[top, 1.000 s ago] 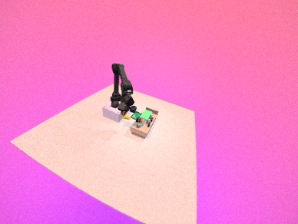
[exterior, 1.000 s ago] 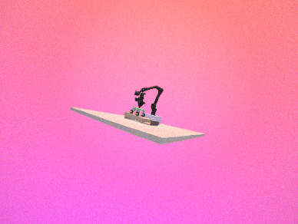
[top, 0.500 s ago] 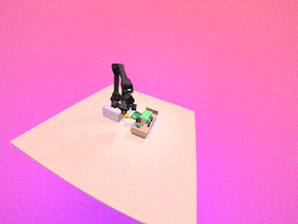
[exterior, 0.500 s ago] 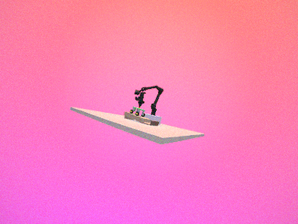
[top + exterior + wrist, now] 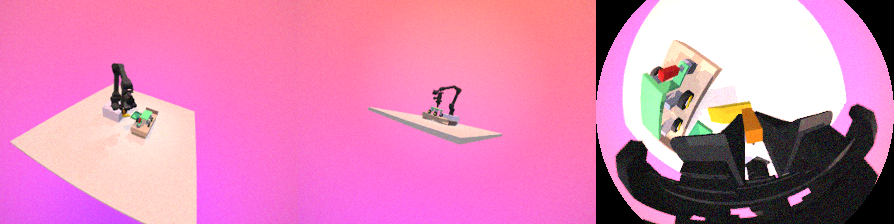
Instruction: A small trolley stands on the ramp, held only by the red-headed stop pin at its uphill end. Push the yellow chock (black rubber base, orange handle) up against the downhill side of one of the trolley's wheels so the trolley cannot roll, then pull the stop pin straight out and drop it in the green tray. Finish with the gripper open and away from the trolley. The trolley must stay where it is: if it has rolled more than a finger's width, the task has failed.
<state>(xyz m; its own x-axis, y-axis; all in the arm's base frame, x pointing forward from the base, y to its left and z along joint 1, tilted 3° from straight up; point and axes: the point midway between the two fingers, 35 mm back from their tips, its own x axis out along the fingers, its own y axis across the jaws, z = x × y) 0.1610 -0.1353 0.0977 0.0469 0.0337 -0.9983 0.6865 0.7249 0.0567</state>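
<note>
Right now my gripper tip is 1 cm short of the yellow chock, 2 cm to the right of it and 1 cm above it. The rest, counted from my gripper tip: trolley 16 cm ahead, 12 cm to the left, 6 cm below; then red-headed stop pin 14 cm ahead, 2 cm to the left, 5 cm below.
</note>
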